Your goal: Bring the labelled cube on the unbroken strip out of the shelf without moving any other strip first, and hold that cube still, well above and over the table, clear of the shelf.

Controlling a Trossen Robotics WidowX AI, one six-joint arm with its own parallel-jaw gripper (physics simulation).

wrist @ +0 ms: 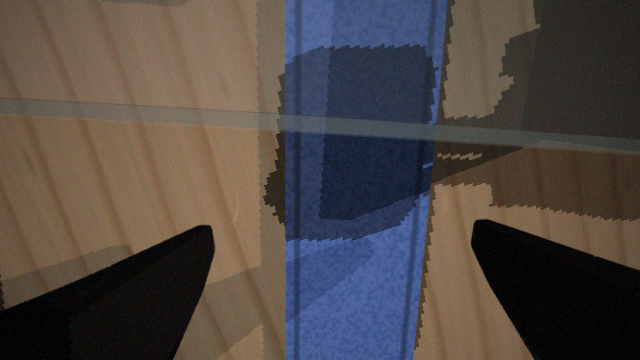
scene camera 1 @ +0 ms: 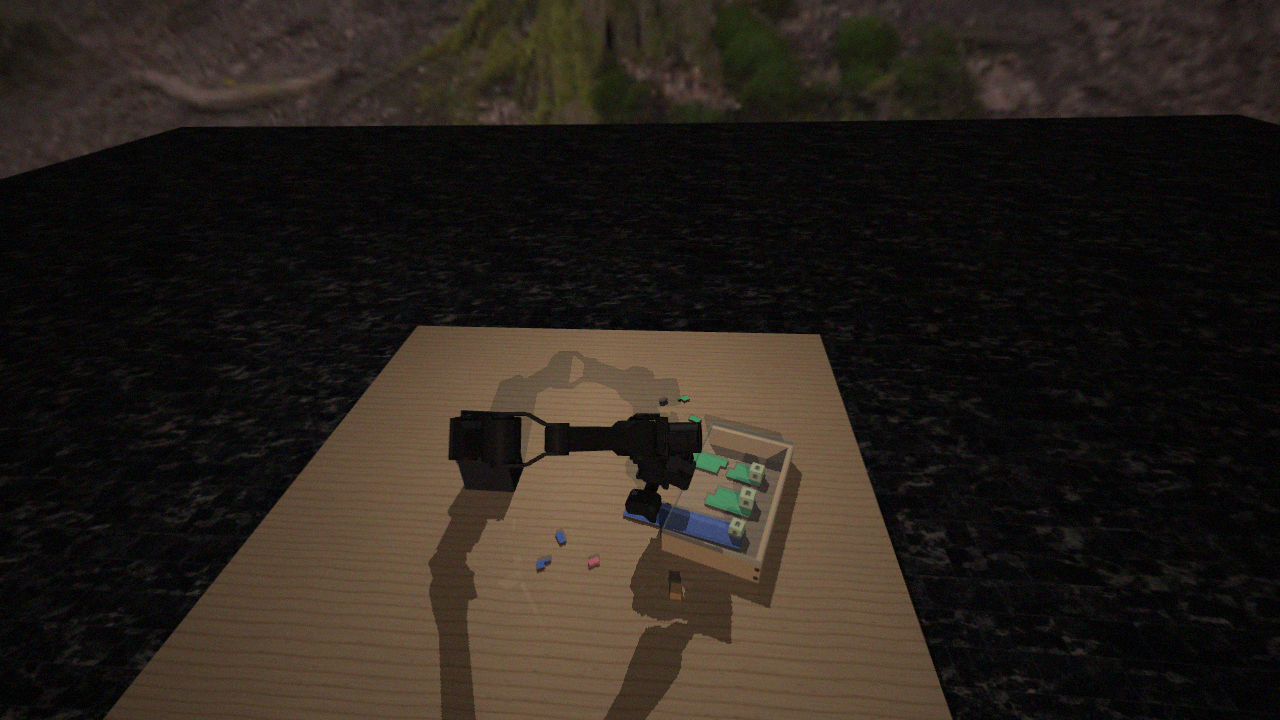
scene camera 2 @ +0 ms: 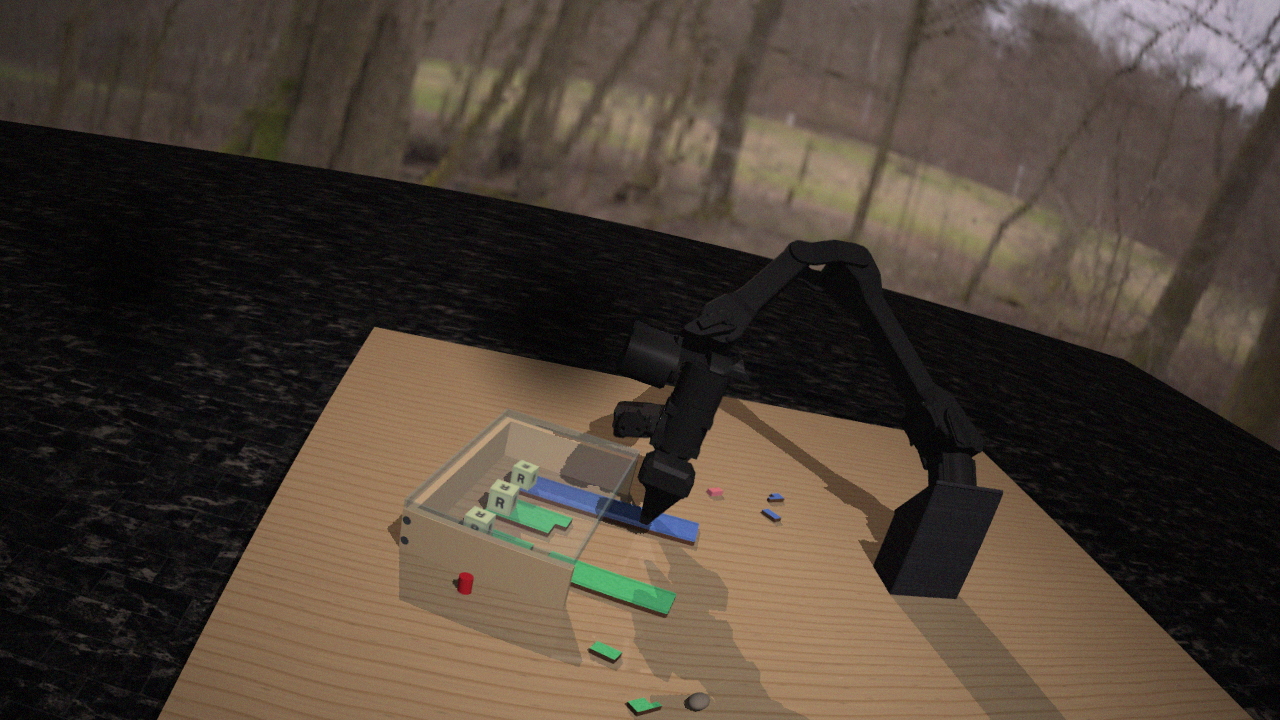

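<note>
The unbroken blue strip [scene camera 1: 707, 528] [scene camera 2: 572, 501] [wrist: 360, 300] lies flat, partly inside the clear-topped shelf [scene camera 1: 716, 557] [scene camera 2: 519, 573], its outer end sticking out of the open front. A pale cube [scene camera 1: 736, 528] [scene camera 2: 524, 475] marked R sits on its inner end, deep inside. My gripper [scene camera 1: 646, 512] [scene camera 2: 646, 519] [wrist: 342, 235] is open and empty, low over the strip's outer part, just outside the opening. In the wrist view its fingertips stand either side of the strip, apart from it; their exact height is unclear. The cube does not show in the wrist view.
Two green stubs [scene camera 1: 729, 499] [scene camera 2: 537, 516] with stepped ends carry cubes inside. A separate green strip [scene camera 1: 711, 462] [scene camera 2: 623, 588] sticks out of the front. The top's glass edge [wrist: 150, 110] crosses above the blue strip. Scraps, a pebble [scene camera 2: 698, 701] and a red cylinder [scene camera 2: 465, 583] lie outside.
</note>
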